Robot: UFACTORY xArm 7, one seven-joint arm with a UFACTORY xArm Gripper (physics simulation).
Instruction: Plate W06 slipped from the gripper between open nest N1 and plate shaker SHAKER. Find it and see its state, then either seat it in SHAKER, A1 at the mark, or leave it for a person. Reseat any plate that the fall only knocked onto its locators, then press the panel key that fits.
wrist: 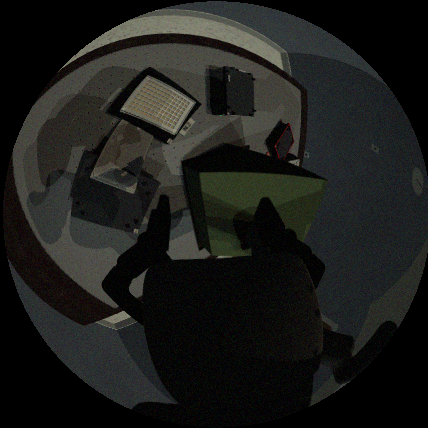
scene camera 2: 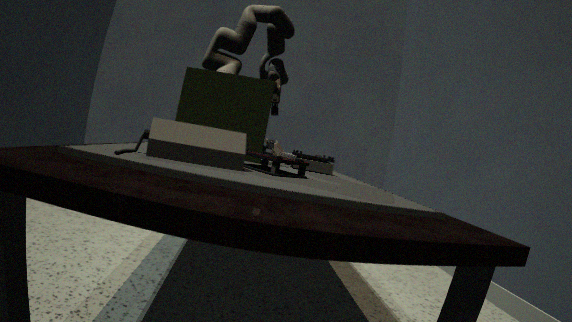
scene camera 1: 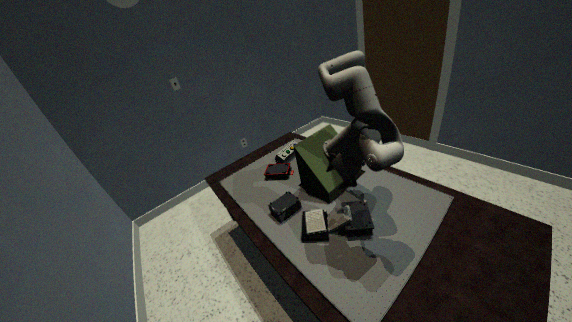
Scene:
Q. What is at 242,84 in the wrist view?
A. A black shaker station.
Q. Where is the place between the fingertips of the gripper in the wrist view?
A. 215,206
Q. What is the gripper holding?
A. Nothing.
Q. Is the gripper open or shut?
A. Open.

